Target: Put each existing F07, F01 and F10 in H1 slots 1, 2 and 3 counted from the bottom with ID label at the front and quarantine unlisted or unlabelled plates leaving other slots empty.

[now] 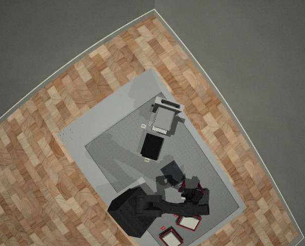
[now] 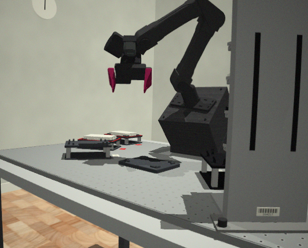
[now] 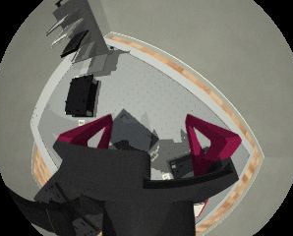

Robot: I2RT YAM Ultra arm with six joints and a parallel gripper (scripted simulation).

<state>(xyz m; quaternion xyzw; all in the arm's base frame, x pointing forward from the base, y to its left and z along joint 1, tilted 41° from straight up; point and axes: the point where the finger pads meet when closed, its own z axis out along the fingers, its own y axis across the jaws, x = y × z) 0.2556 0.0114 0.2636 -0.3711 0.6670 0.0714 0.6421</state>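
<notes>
Now: hand 10 mm past the dark 96-well plate, 410 mm to the right of it and 50 mm above it. Round my hand: N6 deck label (50 mm behind, 80 mm to the right, 240 mm below); then H1 deck label (120 mm behind, 440 mm to the left, 240 mm below); then grey hotel back wall (40 mm ahead, 470 mm to the left, 40 mm below).
</notes>
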